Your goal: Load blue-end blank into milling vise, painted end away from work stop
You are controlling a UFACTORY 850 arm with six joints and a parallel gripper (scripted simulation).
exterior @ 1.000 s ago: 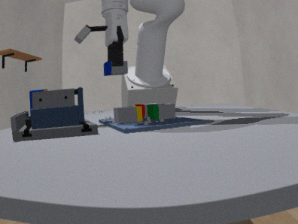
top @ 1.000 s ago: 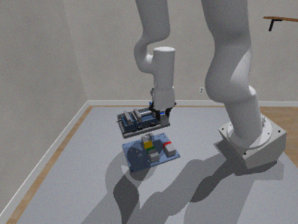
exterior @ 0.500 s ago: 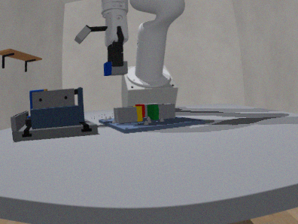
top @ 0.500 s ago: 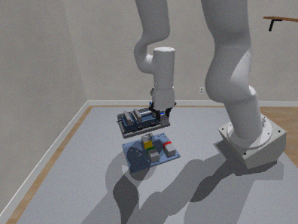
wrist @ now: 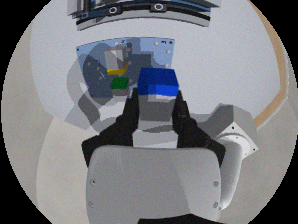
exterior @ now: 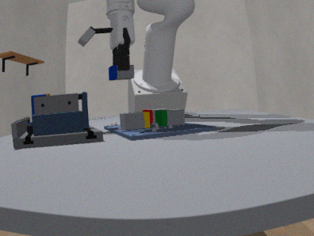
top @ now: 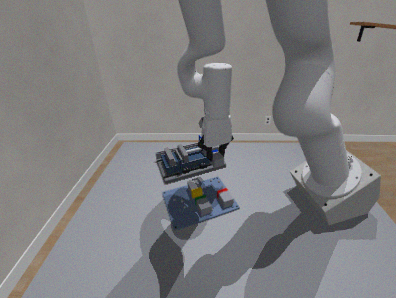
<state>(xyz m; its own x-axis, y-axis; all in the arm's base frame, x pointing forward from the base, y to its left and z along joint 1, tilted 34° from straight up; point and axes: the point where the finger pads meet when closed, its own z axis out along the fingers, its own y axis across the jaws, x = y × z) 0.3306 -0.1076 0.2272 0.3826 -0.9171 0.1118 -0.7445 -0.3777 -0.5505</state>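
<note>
Now: hand 15 cm to the left of the milling vise, 13 cm above it and 12 cm short of it. The rest, counted from my hand: green-ended blank 15 cm below, 12 cm to the left, 4 cm ahead; yellow-ended blank 15 cm below, 8 cm ahead, 4 cm to the left; red-ended blank 15 cm below, 8 cm to the left, 4 cm behind.
</note>
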